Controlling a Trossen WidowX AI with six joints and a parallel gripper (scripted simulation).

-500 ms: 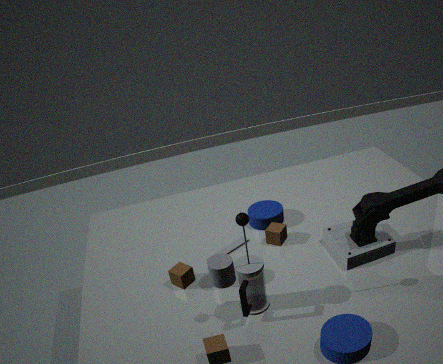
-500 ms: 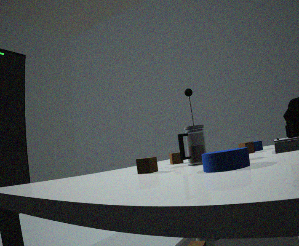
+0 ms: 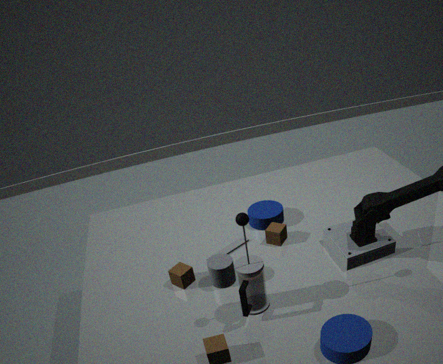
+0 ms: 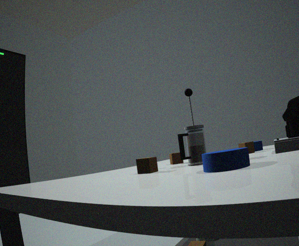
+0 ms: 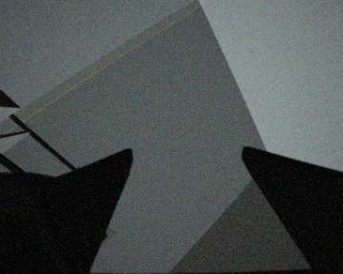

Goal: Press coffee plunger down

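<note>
My gripper tip is now 980 mm short of the glass coffee press, 300 mm to the left of it and 40 mm above it.
</note>
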